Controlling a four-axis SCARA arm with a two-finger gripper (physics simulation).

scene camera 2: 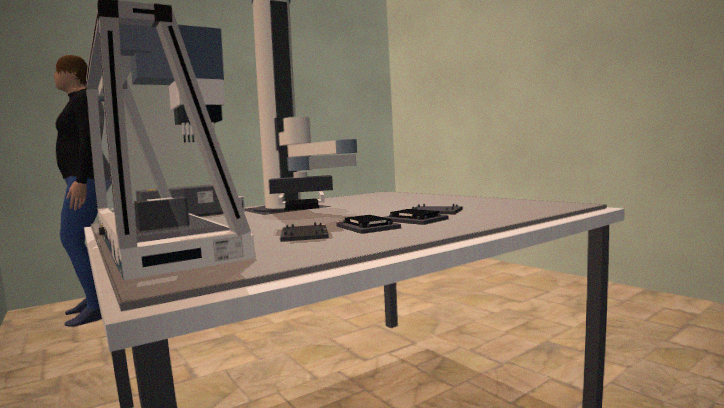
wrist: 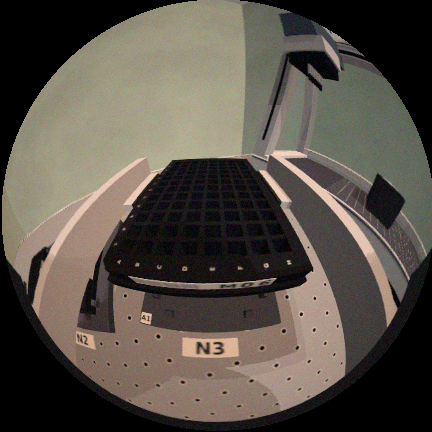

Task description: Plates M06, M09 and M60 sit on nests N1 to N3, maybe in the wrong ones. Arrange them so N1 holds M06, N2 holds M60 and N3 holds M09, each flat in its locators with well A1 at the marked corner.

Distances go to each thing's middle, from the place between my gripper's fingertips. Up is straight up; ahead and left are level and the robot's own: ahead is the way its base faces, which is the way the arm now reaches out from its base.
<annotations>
I see the nest N3 (wrist: 196, 314) 20 mm behind my hand, 10 mm to the left of it and 90 mm below it. Also, from my hand: N3 tag (wrist: 198, 347): 110 mm behind, 60 mm to the left, 90 mm below; nest N2 (wrist: 102, 320): 20 mm ahead, 190 mm to the left, 90 mm below.
</annotations>
